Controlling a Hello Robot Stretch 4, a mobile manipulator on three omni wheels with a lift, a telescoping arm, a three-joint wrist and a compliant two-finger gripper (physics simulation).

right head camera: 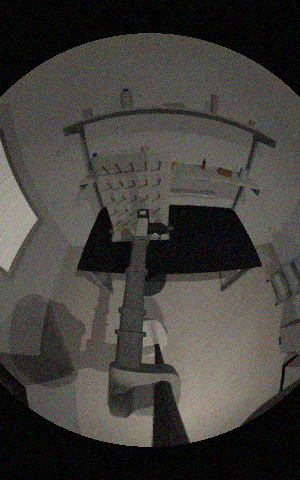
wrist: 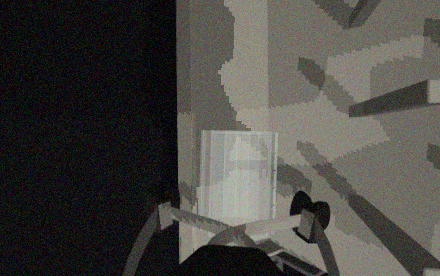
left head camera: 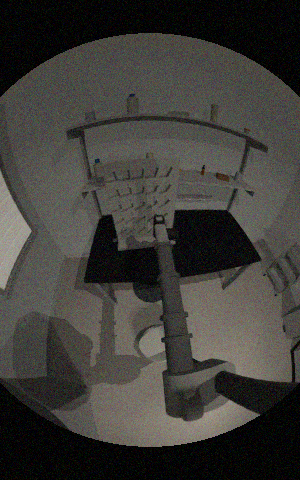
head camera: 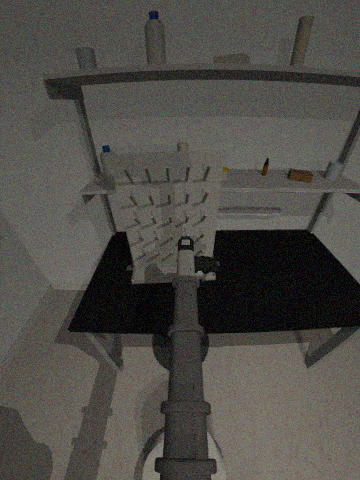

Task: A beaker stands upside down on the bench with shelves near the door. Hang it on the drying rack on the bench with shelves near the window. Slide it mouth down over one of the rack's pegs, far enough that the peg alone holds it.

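Places are measured from the robot's base along level axes (x ahead, y left, z up), in centimetres.
Pixels of known places: gripper, between the fingertips: [wrist: 237, 204]; robot's base, origin of its link: [right head camera: 147, 336] [left head camera: 159, 342].
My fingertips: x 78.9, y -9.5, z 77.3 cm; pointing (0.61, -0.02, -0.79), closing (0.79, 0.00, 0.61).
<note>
For each thing: its top centre in the pictures, then the offset to it from my fingertips. "spot": a spot on its surface instead. Level surfaces: height alone.
- clear beaker, centre of its top: [wrist: 263, 186] dx -0.1, dy +2.3, dz +3.6 cm
- black bench top, height of its surface: dz -3.8 cm
- lower shelf, height of its surface: dz +41.9 cm
- orange-brown bottle, a spot on its surface: [head camera: 265, 167] spot: dx +32.3, dy -34.7, dz +46.4 cm
- brown box, a spot on its surface: [head camera: 300, 175] spot: dx +24.4, dy -51.1, dz +45.0 cm
- blue-capped bottle, a spot on its surface: [head camera: 155, 42] spot: dx +24.7, dy +20.3, dz +95.9 cm
- tall cylinder, a spot on its surface: [head camera: 302, 41] spot: dx +29.3, dy -37.1, dz +97.7 cm
The clear beaker [wrist: 237, 175] shows in the wrist view, in front of the pale drying rack [head camera: 212, 200] [left head camera: 171, 186] [right head camera: 165, 190] [wrist: 300, 125] near one of its edges. I cannot tell whether a peg is inside it, nor which end is its mouth. My gripper [wrist: 237, 204] is open, with its fingers spread wide and apart from the beaker's sides; the beaker's near end lies between and beyond them. Bare pegs stick out to its right in the wrist view. In the head camera view the wrist covers the rack's lower right part, and the beaker cannot be made out.
The black bench top [head camera: 280, 280] carries the rack on its left half. The lower shelf [head camera: 245, 187] holds an orange-brown bottle [head camera: 265, 167] and a brown box [head camera: 300, 175]. The upper shelf [head camera: 215, 74] holds a blue-capped bottle [head camera: 155, 42] and a tall cylinder [head camera: 302, 41].
</note>
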